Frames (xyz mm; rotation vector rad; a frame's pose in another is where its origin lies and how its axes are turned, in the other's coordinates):
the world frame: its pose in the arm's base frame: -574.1 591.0 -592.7 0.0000 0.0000 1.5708
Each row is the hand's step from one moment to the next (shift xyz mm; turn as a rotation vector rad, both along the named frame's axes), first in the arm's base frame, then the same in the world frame.
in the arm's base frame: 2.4 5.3 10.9 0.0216 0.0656 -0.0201
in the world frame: 5.3 -2.4 10.9 0.0656 -0.0216 -0.0201
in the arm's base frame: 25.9 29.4 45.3 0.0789 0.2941 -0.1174
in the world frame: 29.4 -25.9 45.3 0.2941 -0.0789 -0.1174
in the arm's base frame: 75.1 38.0 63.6 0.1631 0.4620 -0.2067
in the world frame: 38.0 -75.1 63.6 0.4620 -0.1631 -0.2067
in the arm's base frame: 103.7 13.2 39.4 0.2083 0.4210 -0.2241
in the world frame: 13.2 -103.7 39.4 0.4210 -0.2083 -0.2241
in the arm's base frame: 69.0 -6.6 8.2 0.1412 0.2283 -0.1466
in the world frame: -6.6 -69.0 8.2 0.2283 -0.1412 -0.1466
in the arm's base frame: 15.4 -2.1 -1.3 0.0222 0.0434 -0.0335
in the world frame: -2.1 -15.4 -1.3 0.0434 -0.0222 -0.0335
